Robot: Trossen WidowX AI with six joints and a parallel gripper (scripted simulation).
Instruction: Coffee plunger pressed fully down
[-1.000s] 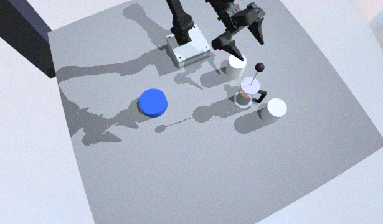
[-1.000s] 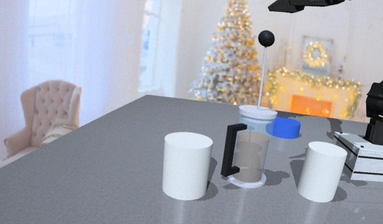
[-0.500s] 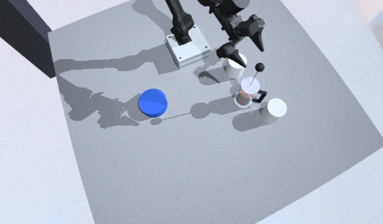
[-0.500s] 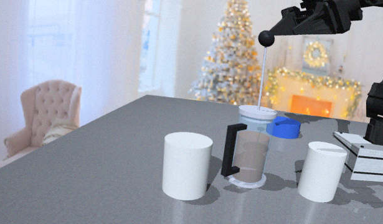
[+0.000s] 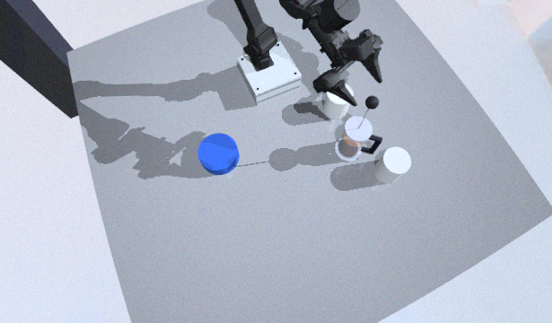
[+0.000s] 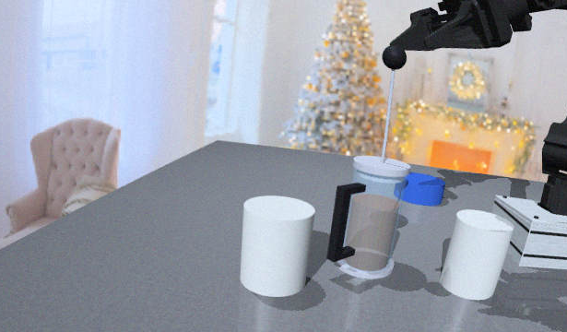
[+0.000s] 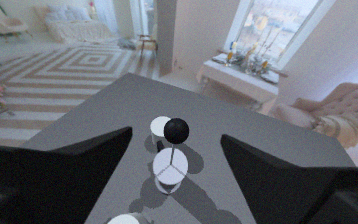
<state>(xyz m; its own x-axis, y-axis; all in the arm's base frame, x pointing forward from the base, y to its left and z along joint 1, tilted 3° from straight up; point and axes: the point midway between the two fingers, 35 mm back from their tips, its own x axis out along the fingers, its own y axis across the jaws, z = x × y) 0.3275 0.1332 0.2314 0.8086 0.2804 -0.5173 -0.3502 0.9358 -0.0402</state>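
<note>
Now: the glass coffee press 160 mm below my gripper tip, 30 mm ahead of it and 20 mm to the left of it.
</note>
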